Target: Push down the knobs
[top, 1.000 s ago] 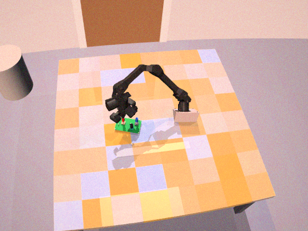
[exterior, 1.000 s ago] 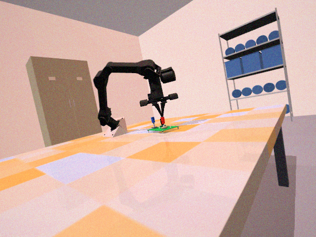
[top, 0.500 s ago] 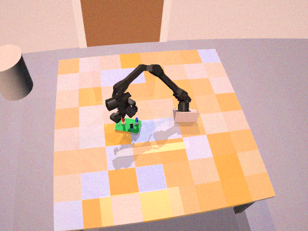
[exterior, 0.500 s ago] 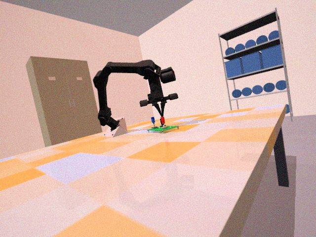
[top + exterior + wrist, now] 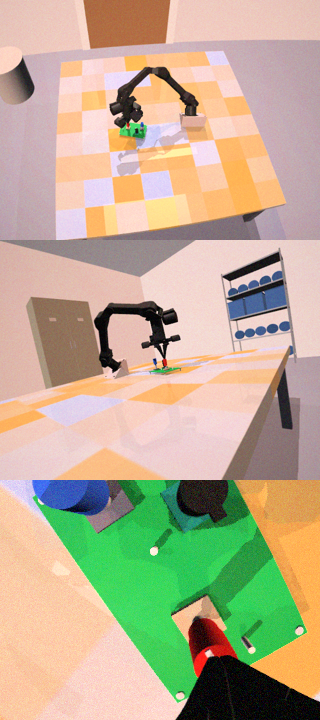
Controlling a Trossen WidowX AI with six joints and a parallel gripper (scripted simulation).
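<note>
My gripper tip is now 10 mm above the red knob. Round my gripper tip: black knob (50 mm behind, 50 mm to the left, 20 mm below).
</note>
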